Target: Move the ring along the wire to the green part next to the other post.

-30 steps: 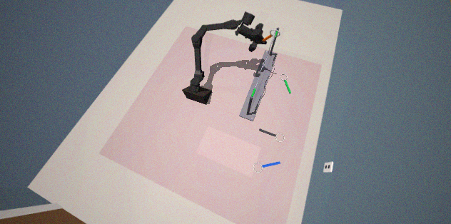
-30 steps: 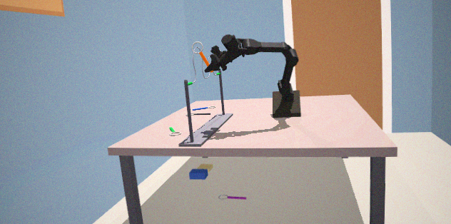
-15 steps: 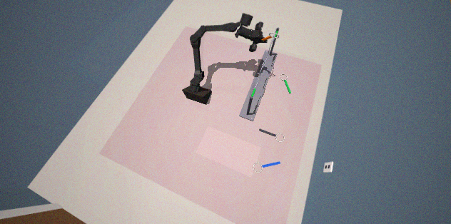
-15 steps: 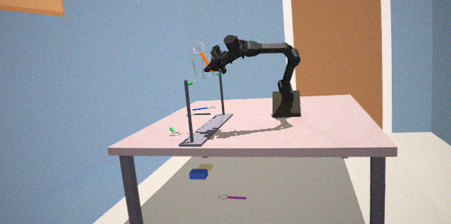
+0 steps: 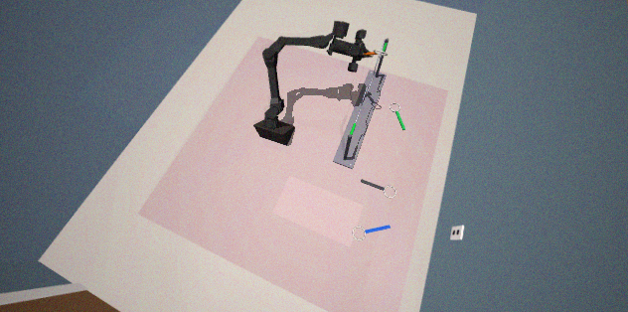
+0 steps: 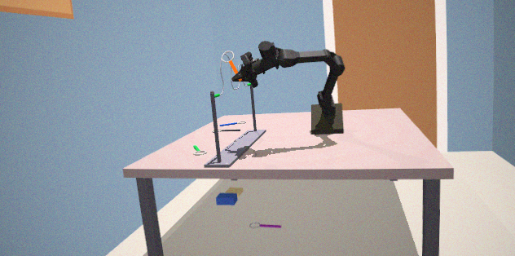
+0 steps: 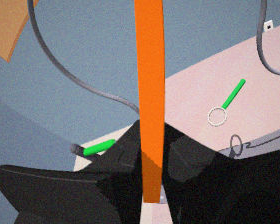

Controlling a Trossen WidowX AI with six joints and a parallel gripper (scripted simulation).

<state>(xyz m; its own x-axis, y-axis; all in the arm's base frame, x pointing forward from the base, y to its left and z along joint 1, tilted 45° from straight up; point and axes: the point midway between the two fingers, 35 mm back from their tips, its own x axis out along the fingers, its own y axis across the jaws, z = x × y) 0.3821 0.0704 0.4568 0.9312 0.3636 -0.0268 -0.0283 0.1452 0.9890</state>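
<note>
Now: gripper tip 10 mm short of the orange-handled ring, 50 mm to the left of it and 70 mm below it. Round my gripper tip: green-handled ring (220 mm ahead, 70 mm to the right, 330 mm below); dark-handled ring (190 mm ahead, 520 mm to the right, 330 mm below); blue-handled ring (170 mm ahead, 740 mm to the right, 330 mm below).
</note>
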